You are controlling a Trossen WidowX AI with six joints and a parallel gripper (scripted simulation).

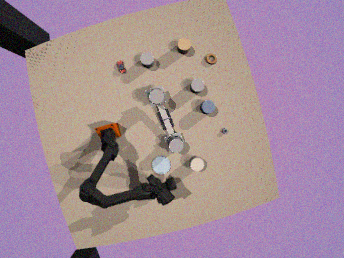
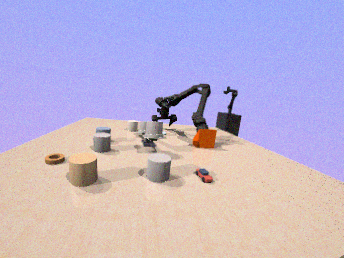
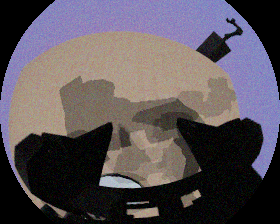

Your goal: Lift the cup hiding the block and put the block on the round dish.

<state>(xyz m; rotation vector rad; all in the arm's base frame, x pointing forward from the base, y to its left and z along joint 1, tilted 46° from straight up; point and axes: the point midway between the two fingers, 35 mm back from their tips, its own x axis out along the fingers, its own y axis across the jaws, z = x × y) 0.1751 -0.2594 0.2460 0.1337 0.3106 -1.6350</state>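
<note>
The pale bluish block lies 150 mm ahead of my gripper tip, 240 mm to the left of it and 20 mm above it. From my gripper tip the other things lie so: cream cup: 220 mm ahead, 90 mm to the left, 20 mm above; balance beam: 140 mm ahead, 370 mm to the left, 20 mm above; round light-blue dish: 50 mm ahead, 140 mm to the left, 20 mm below.
</note>
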